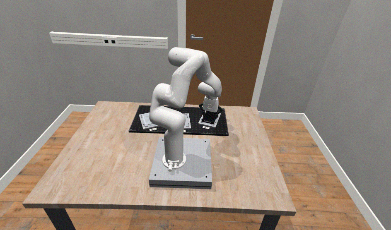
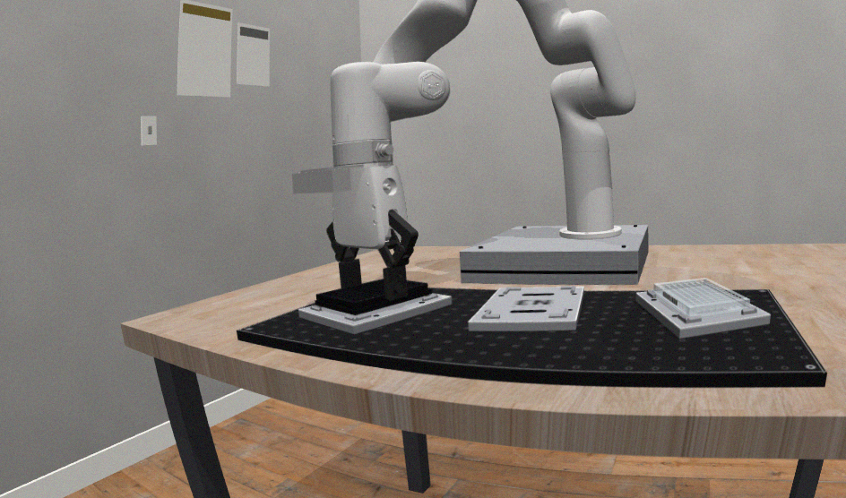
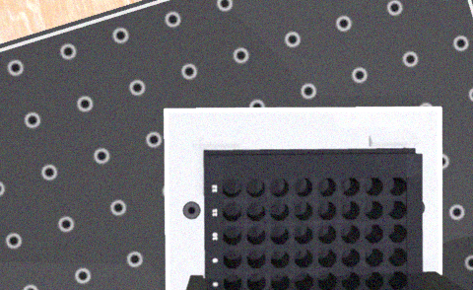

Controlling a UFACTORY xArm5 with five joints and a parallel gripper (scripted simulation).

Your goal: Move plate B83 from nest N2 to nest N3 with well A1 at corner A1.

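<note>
Now: the nest N2 30 mm below my hand. Also, from my hand: black well plate (10 mm below); clear well plate (420 mm to the left, 40 mm behind, 20 mm below); nest N3 (200 mm to the left, 40 mm behind, 30 mm below).
</note>
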